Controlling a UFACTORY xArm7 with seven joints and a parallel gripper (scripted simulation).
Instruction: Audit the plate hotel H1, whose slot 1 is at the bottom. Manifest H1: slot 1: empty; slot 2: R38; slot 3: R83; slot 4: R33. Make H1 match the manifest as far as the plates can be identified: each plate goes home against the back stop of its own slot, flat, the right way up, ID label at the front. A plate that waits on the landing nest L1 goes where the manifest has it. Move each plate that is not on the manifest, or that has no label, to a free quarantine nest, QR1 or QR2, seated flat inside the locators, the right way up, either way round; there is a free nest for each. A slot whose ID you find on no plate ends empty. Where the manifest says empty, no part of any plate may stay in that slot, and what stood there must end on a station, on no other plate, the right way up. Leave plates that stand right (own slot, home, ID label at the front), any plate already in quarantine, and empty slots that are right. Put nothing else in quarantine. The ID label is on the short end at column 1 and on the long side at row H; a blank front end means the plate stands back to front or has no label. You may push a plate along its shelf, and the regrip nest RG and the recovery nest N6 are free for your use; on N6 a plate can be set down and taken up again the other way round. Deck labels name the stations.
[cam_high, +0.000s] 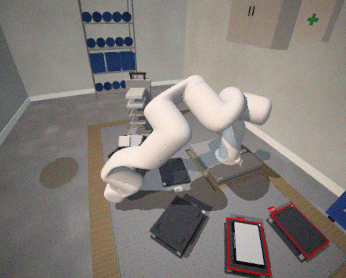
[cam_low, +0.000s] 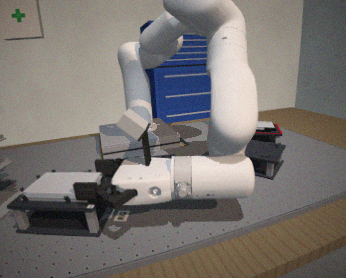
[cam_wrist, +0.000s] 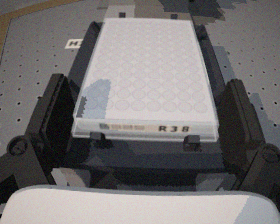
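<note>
The white well plate lies 6 cm to the right of my hand, 2 cm below it and 2 cm behind it. Also, from my hand: deck label H1 (21 cm to the right, 8 cm below, 3 cm ahead); then raised regrip nest RG (6 cm to the right, 3 cm below, 2 cm behind); then RG label (8 cm below, 4 cm to the left, 2 cm ahead).
</note>
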